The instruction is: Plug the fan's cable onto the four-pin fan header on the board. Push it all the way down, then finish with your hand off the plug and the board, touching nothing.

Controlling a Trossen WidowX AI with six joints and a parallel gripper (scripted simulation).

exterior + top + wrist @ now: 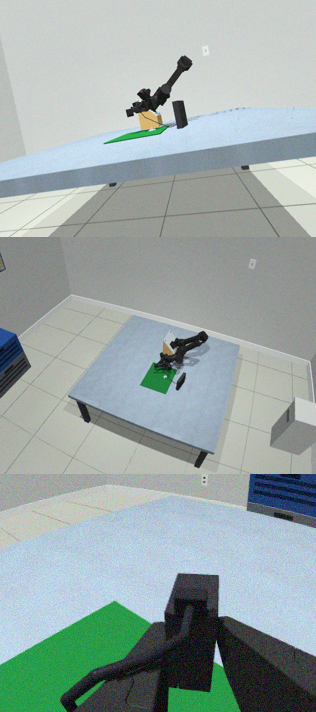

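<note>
Right now my gripper tip is 130 mm above the green board, 40 mm to the right of it and 20 mm short of it. The rest, counted from my gripper tip: black fan: 230 mm to the left, 60 mm below, 20 mm ahead; then black fan plug: 10 mm to the right, 10 mm below; then white four-pin header: 120 mm below, 90 mm to the left, 10 mm behind.
</note>
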